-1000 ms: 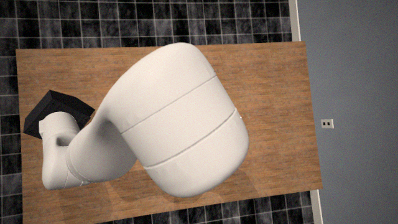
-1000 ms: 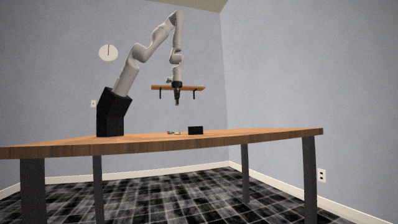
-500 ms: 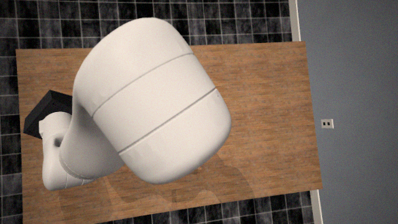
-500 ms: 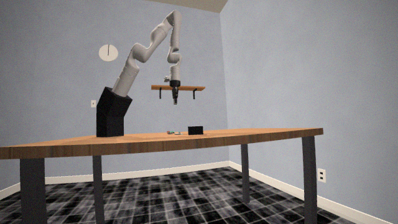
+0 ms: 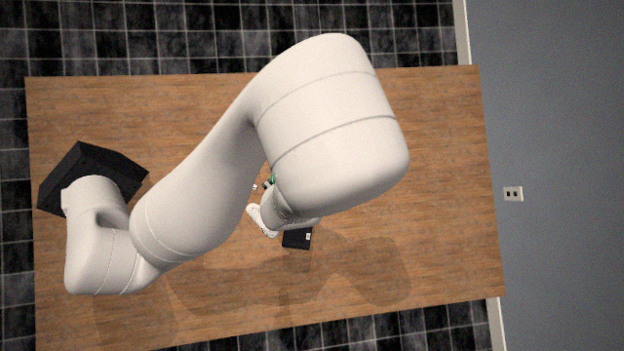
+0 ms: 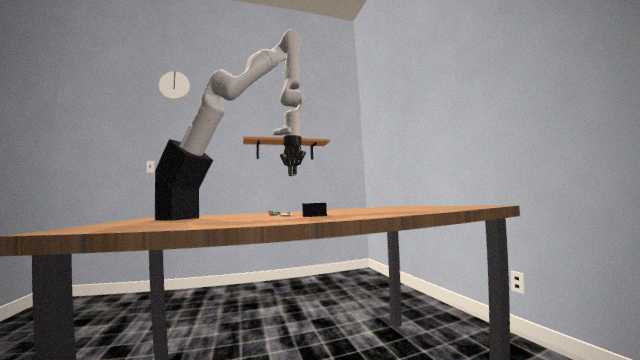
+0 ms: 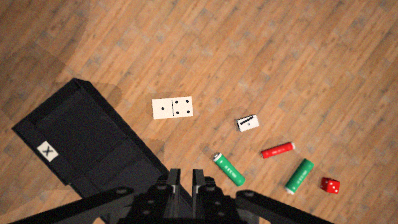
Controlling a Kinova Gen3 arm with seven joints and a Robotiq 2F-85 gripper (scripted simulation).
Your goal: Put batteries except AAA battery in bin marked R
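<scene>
Now: the black bin 6 cm ahead of my hand, 5 cm to the right of it and 16 cm below it. From my hand the other things lie so: tiny white thing (5 cm behind, 7 cm to the left, 17 cm below); then red battery (4 cm behind, 12 cm to the left, 17 cm below); then flat white item (4 cm behind, 3 cm to the right, 17 cm below).
</scene>
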